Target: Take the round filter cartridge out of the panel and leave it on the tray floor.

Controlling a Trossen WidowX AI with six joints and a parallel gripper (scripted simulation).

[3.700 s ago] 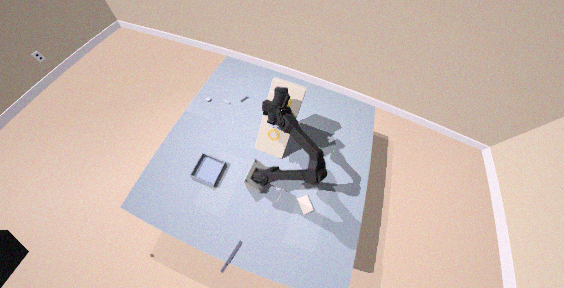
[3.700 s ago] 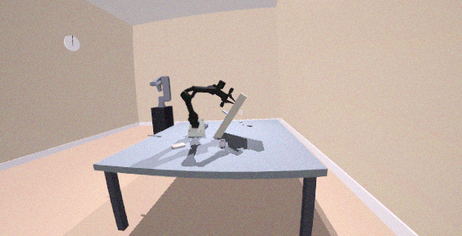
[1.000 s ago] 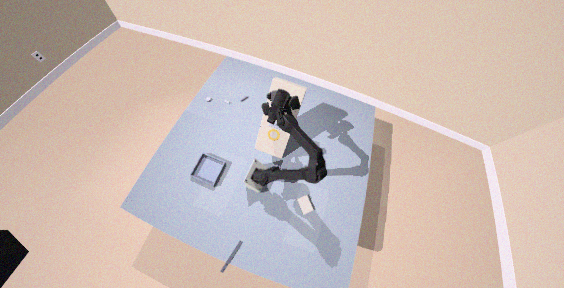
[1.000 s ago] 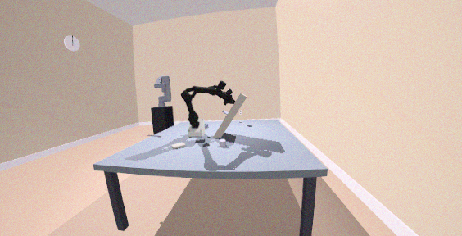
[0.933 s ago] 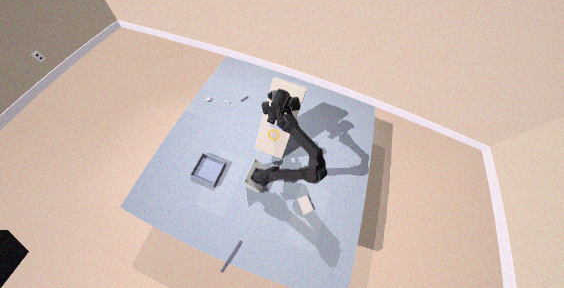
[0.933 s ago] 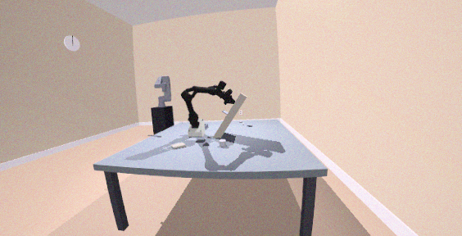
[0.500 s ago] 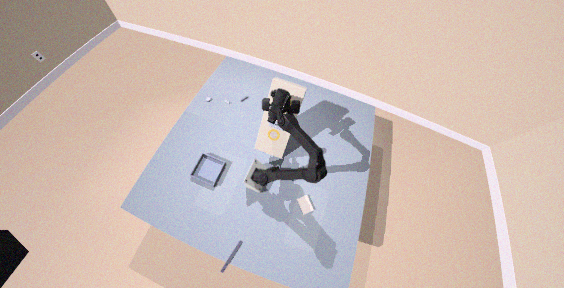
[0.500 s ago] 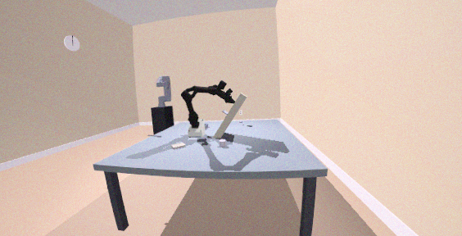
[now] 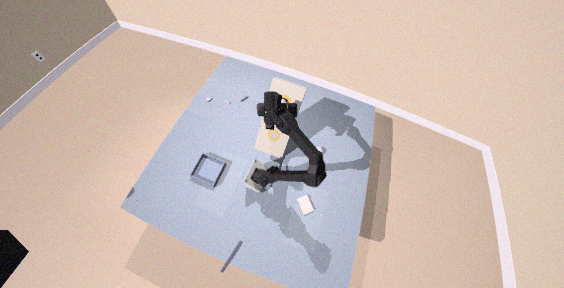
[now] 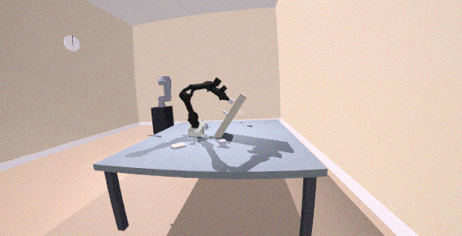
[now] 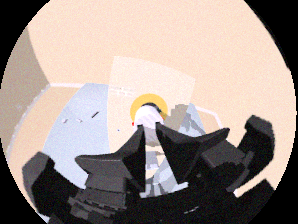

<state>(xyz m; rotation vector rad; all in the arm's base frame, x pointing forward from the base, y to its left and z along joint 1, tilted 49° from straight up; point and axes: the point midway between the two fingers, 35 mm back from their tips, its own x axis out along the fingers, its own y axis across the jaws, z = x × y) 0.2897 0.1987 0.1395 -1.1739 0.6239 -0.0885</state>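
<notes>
The white round filter cartridge is 1 cm ahead of my gripper tip and 1 cm below it. Round my gripper tip: beige block: 34 cm behind, 33 cm to the right, 30 cm below; then shallow grey tray: 40 cm behind, 25 cm to the left, 30 cm below.
</notes>
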